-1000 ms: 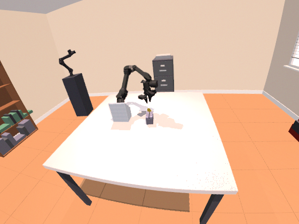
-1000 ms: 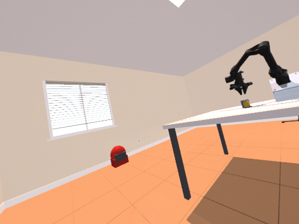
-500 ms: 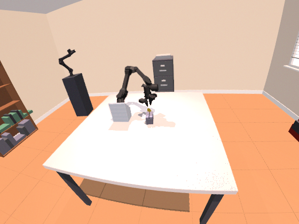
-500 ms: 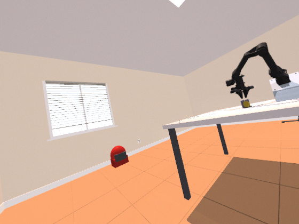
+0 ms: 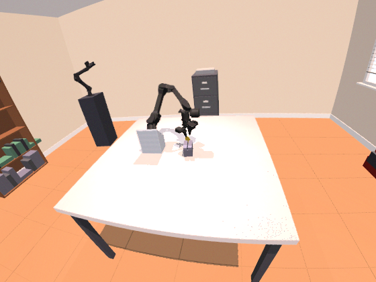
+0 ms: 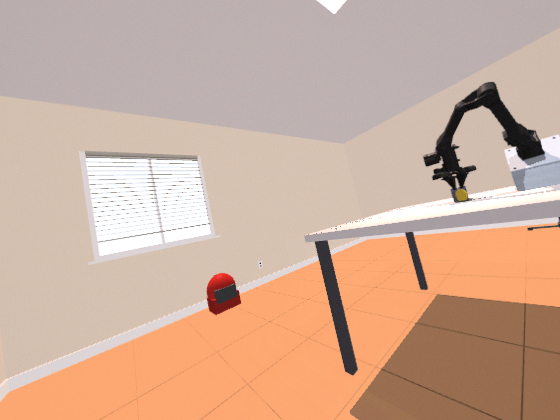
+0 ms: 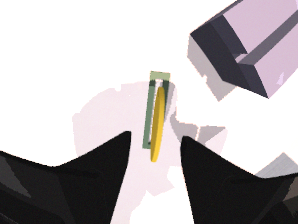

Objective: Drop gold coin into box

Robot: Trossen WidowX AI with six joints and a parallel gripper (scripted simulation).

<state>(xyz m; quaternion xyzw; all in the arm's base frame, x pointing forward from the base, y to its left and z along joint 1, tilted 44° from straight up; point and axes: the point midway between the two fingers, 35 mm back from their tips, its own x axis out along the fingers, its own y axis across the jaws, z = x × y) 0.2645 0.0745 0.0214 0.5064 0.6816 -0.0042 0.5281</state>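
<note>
Now: the gold coin 3 cm below my gripper tip.
</note>
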